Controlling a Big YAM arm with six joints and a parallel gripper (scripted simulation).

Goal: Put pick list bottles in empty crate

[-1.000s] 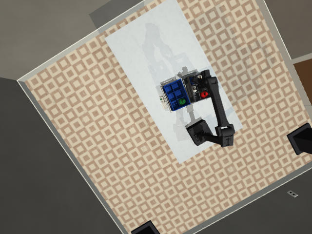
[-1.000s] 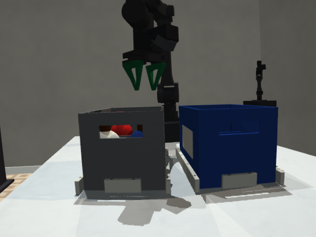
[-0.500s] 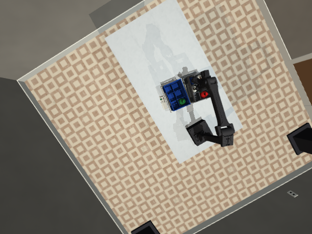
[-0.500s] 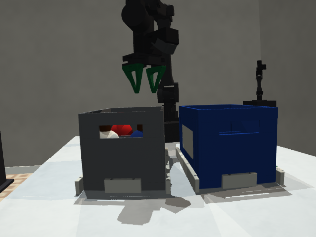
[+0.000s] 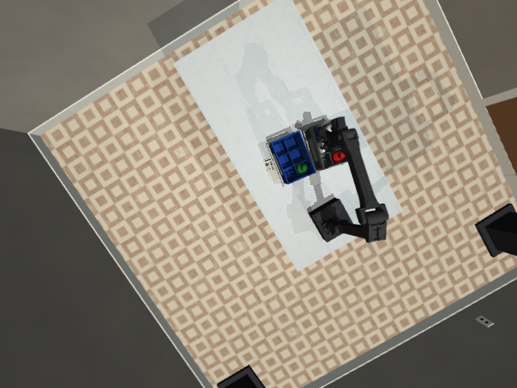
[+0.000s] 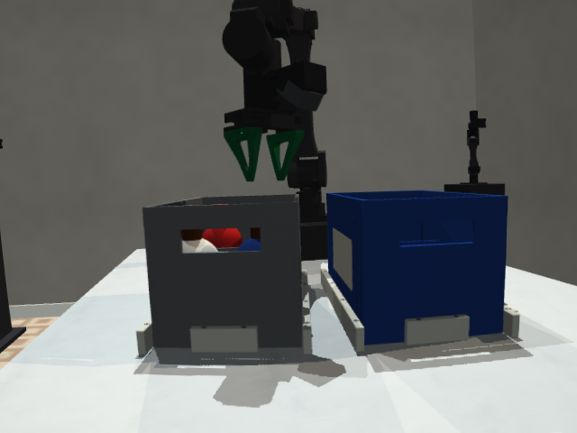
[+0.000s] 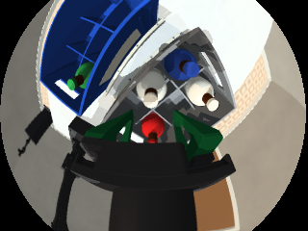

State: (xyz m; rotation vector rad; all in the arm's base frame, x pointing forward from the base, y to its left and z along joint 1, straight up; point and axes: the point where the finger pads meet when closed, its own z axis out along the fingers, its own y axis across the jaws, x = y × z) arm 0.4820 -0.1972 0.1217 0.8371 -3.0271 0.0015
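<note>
Now: hand 12 cm above the white bottle. Also, from my hand: dark grey crate 13 cm below, 4 cm to the right, 1 cm behind; blue bottle 12 cm below, 8 cm ahead, 2 cm to the right; red bottle 12 cm below, 11 cm behind, 6 cm to the right.
</note>
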